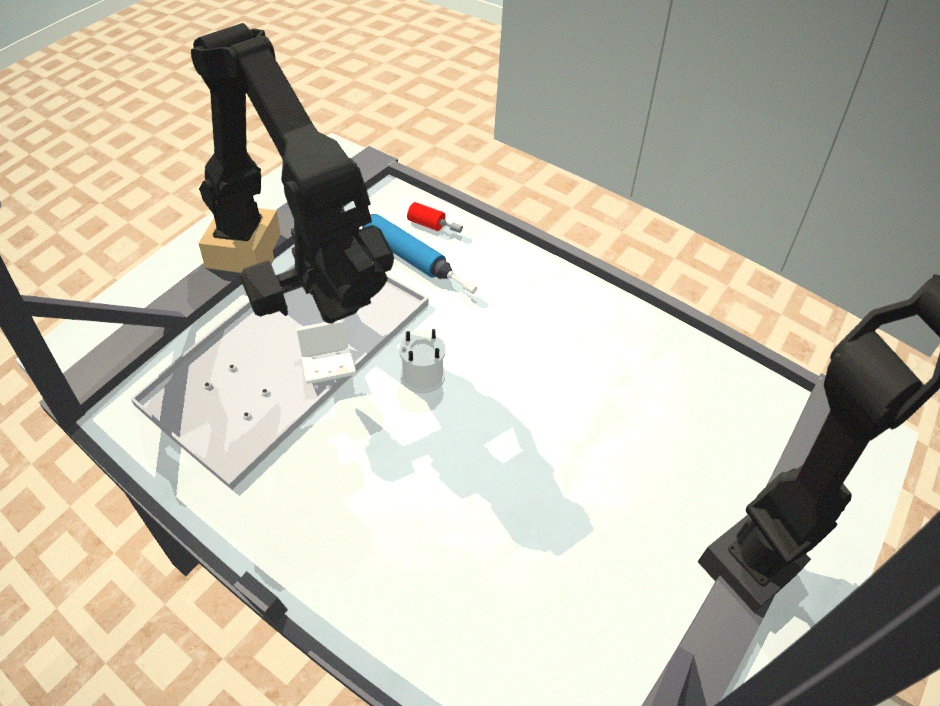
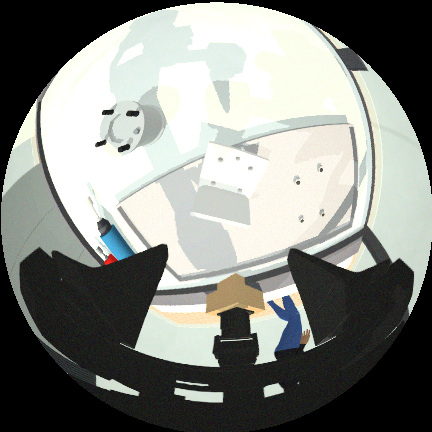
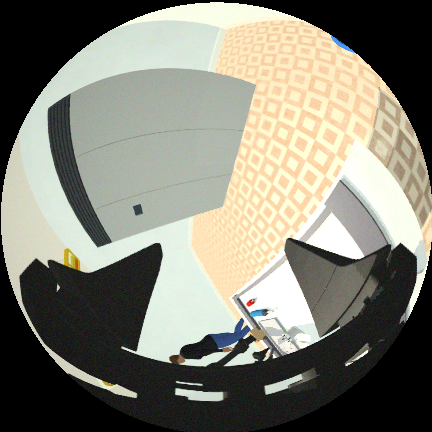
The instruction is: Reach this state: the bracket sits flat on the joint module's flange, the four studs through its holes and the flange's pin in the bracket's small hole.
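Places are measured from the left arm's base along level axes (x ahead, y left, z up), in metres.
Pixels of known places: left gripper, fingertip midpoint: (image 2: 230, 253) (image 3: 270, 351); right gripper, fingertip midpoint: (image 3: 224, 247); left arm's base, origin of the base link: (image 1: 237, 226) (image 2: 235, 312) (image 3: 252, 337); right arm's base, origin of the base link: (image 1: 760, 553).
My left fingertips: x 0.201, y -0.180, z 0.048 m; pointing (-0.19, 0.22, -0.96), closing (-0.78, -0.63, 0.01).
Note:
Ahead of a thing's pixels: the offset from my left fingertips to its middle. "spot": to the spot under its first point.
The white L-shaped bracket {dx +0.008, dy -0.015, dz -0.086 m} (image 1: 328, 366) (image 2: 231, 172) is at the tray's long wall, out of the fingers, its holed plate and grey-shaded panel both showing; whether it rests there or is in the air is unclear. The grey cylindrical joint module {dx +0.144, dy +0.000, dz -0.085 m} (image 1: 422, 373) (image 2: 154, 125) stands upright on the table beside the tray, black studs pointing up from its bare flange. A small grey bump on the flange may be the pin. My left gripper (image 1: 306, 300) (image 2: 230, 253) is open and empty, above the tray and bracket. My right gripper (image 3: 224, 247) is open and empty, away from the table parts.
The shallow tray {spot: dx -0.135, dy -0.201, dz -0.106 m} (image 1: 189, 449) (image 2: 354, 175) holds several small nuts {dx -0.067, dy -0.079, dz -0.115 m} (image 1: 264, 392) (image 2: 297, 180). A blue driver {dx +0.088, dy +0.225, dz -0.102 m} (image 1: 410, 246) (image 2: 116, 241) and a red driver {dx +0.098, dy +0.320, dz -0.105 m} (image 1: 426, 216) (image 2: 110, 259) lie behind it. A dark frame (image 1: 607, 267) edges the table.

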